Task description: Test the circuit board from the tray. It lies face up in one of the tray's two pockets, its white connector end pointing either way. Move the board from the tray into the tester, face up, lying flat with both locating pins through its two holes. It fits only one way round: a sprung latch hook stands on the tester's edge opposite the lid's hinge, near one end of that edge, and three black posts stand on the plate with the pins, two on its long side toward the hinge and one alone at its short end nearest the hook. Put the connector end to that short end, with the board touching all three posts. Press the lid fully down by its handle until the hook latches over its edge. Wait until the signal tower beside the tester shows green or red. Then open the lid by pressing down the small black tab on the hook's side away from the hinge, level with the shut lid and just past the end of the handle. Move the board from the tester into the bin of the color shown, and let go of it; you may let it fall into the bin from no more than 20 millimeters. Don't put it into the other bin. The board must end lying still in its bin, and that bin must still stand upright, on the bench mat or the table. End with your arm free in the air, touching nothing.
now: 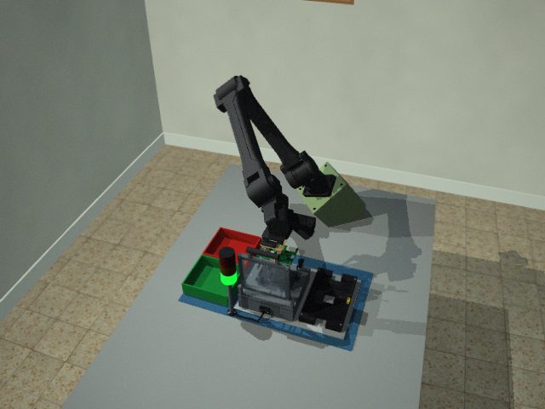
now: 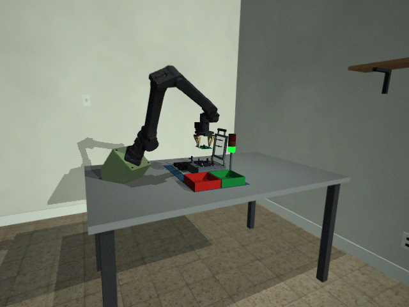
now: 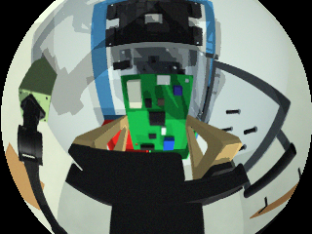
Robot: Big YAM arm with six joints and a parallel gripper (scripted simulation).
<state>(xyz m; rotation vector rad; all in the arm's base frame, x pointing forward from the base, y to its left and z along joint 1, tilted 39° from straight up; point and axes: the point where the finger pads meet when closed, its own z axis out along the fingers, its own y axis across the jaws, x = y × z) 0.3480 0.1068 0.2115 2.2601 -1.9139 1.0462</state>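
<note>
My gripper is now 20 cm to the left of the green bin, 16 cm above it and 5 cm short of it. The rest, counted from my hand: tester plate 10 cm below, 1 cm to the left, 1 cm ahead; then green circuit board right at my hand; then clear lid 11 cm ahead, 1 cm above.
</note>
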